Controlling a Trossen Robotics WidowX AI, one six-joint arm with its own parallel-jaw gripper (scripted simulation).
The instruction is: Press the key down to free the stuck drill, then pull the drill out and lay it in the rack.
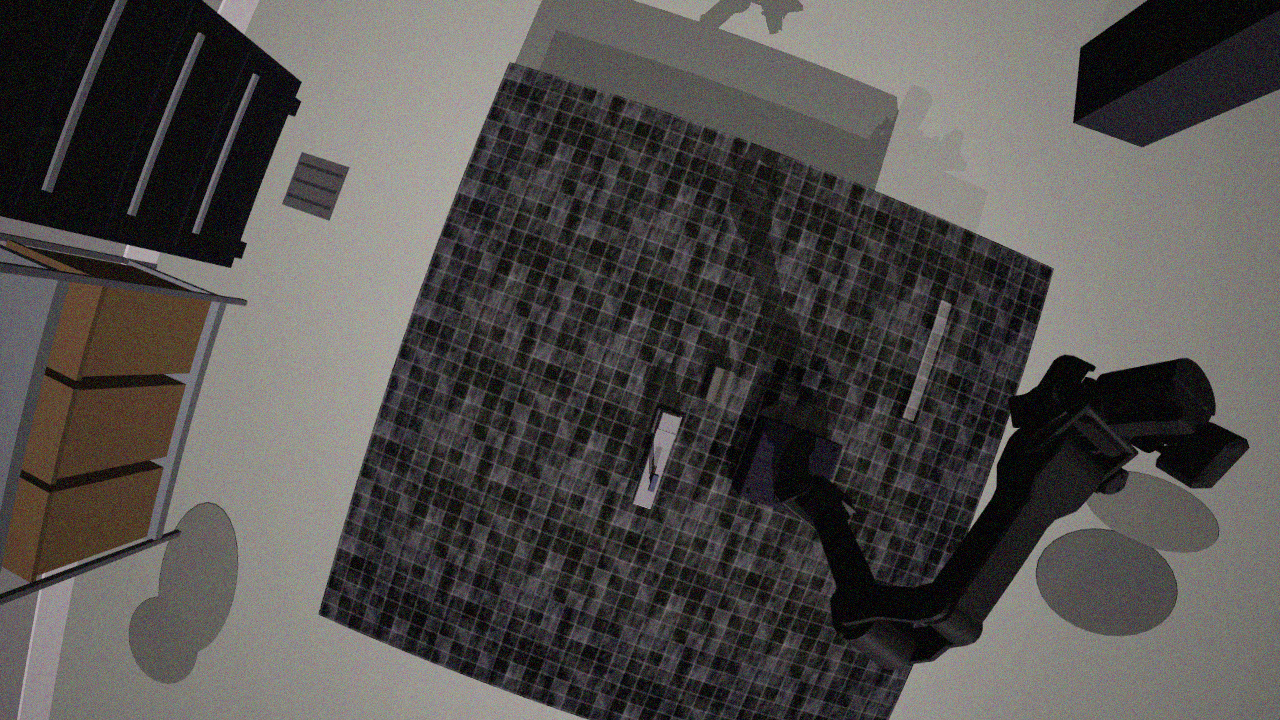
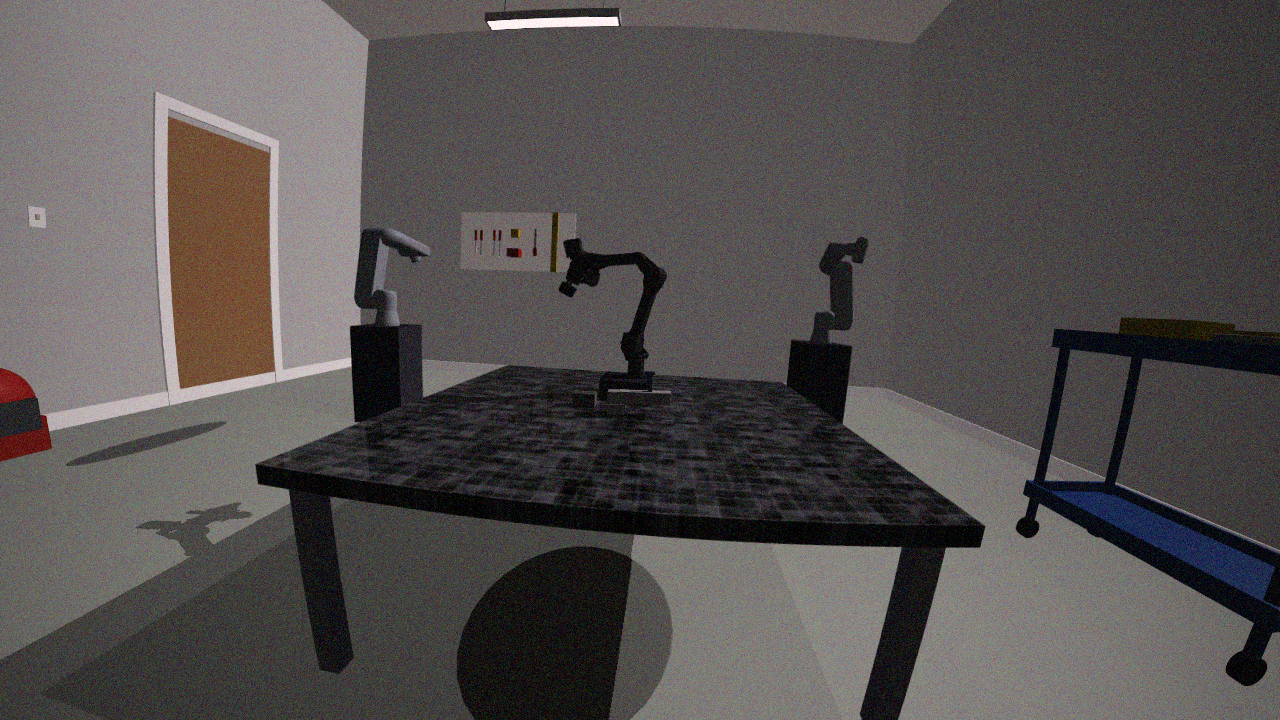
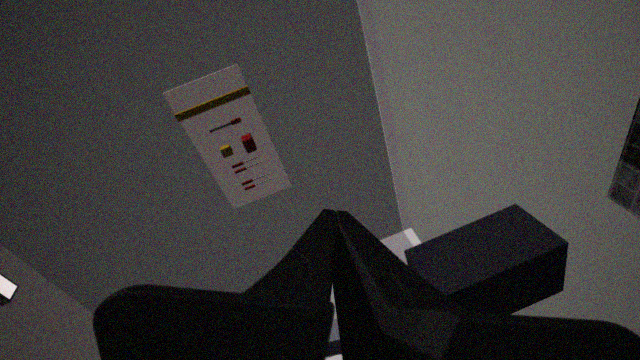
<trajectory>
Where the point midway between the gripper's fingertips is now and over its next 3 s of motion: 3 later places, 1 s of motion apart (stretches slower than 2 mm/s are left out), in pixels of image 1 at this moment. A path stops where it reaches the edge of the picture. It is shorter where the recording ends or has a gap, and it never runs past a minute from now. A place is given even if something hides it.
The gripper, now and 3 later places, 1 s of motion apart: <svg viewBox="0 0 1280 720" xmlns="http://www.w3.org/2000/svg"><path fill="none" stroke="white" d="M1167 417L758 296L653 483L650 482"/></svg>
</trajectory>
